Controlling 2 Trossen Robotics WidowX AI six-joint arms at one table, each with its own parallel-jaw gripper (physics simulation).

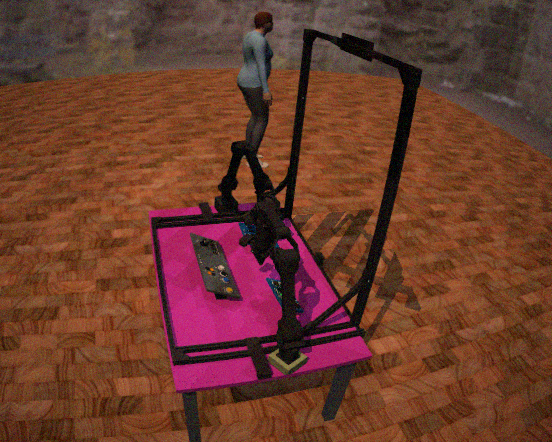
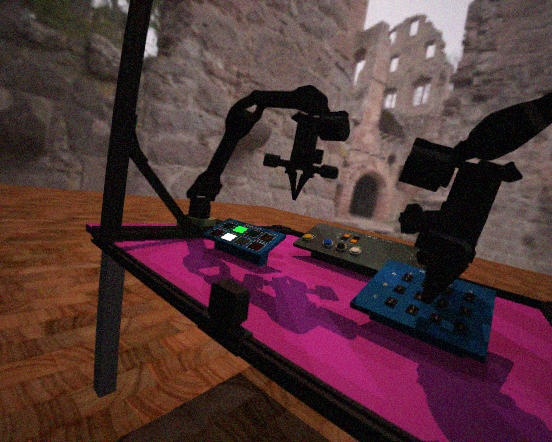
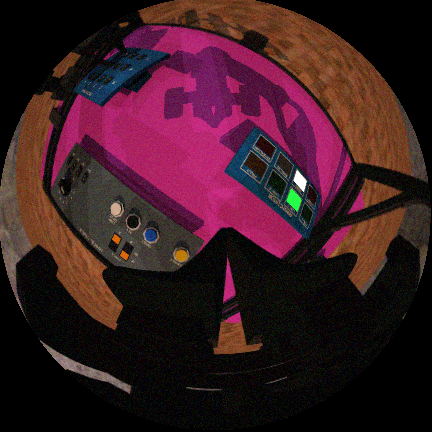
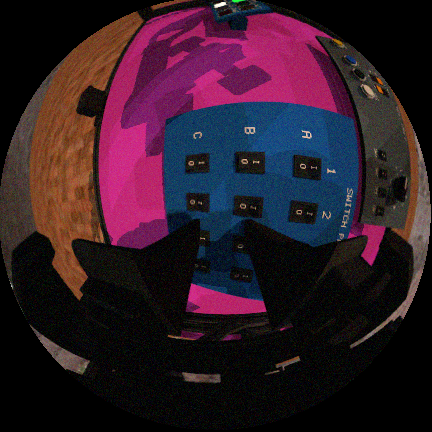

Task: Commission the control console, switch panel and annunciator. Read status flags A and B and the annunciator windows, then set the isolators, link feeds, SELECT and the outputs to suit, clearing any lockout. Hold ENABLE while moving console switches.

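Places are measured from the left arm's base along level axes (x down, y back, z left), in centimetres.
Pixels of known places: left gripper, fingertip midpoint: (image 1: 260,264) (image 2: 293,200) (image 3: 225,232); right gripper, fingertip midpoint: (image 2: 427,301) (image 3: 119,58) (image 4: 222,224); left arm's base, link origin: (image 1: 288,355) (image 2: 198,216); right arm's base, link origin: (image 1: 226,199).
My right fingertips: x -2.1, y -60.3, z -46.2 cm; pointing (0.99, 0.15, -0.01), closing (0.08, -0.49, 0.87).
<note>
Ahead of a thing's pixels: the offset from my right fingertips to its top centre. "pt": to the spot under its first point. Level surfaces: height alone.
The grey control console {pt dy +2.0, dx -0.5, dz +33.3 cm} (image 1: 212,260) (image 2: 375,252) bears yellow {dy +21.1, dx -0.6, dz +39.6 cm} (image 3: 181,255), blue {dy +15.2, dx -0.6, dz +36.6 cm} (image 3: 151,235), black {dy +11.5, dx -0.6, dz +34.7 cm} (image 3: 133,221) and white {dy +7.7, dx -0.6, dz +32.8 cm} (image 3: 116,208) buttons, a black knob {dy -9.1, dx -3.8, dz +29.4 cm} (image 3: 65,186) and two flags with orange halves (image 3: 116,238) (image 3: 124,255). The blue annunciator {pt dy +27.1, dx -1.0, dz +22.6 cm} (image 3: 235,162) has one white window {dy +39.7, dx +1.0, dz +22.3 cm} (image 3: 300,180) and one green window {dy +38.1, dx -0.8, dz +25.7 cm} (image 3: 294,200) lit; the others are dark. The blue switch panel {dx +0.9 cm} (image 4: 220,145) has black rockers in columns A, B, C; row 3 is partly hidden by the fingers. My left gripper (image 2: 295,197) (image 3: 225,232) is shut, high above the table. My right gripper (image 2: 429,300) (image 4: 222,224) is partly open and empty, low over the switch panel.
A black gantry frame (image 1: 396,170) rises along one long side of the magenta table {dx +6.2 cm} (image 1: 210,325). A black block (image 2: 228,302) sits on the table's edge rail. A person (image 1: 257,60) stands beyond the right arm.
</note>
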